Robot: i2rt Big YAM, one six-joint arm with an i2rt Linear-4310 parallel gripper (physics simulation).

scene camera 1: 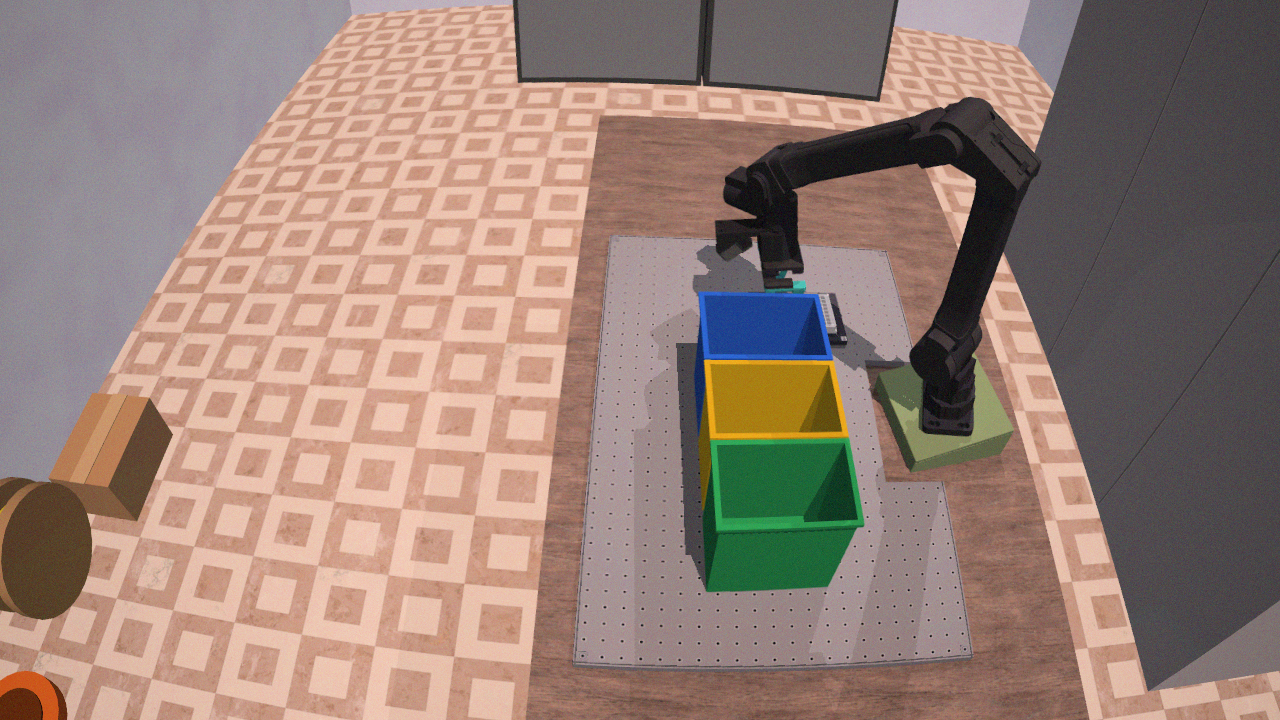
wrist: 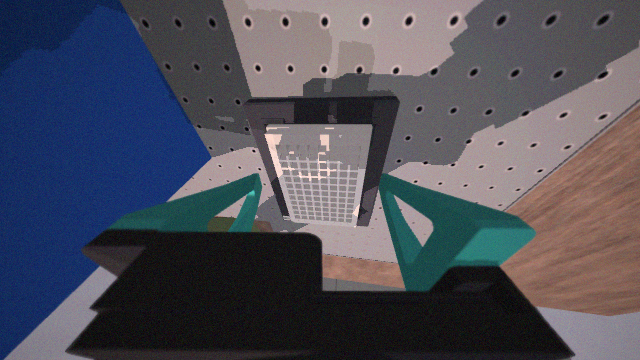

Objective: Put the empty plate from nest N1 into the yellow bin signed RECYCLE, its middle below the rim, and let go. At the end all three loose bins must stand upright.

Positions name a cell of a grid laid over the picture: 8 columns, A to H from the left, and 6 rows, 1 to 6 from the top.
Scene:
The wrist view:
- my gripper: E4
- white gridded plate: E3
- blue bin: B3

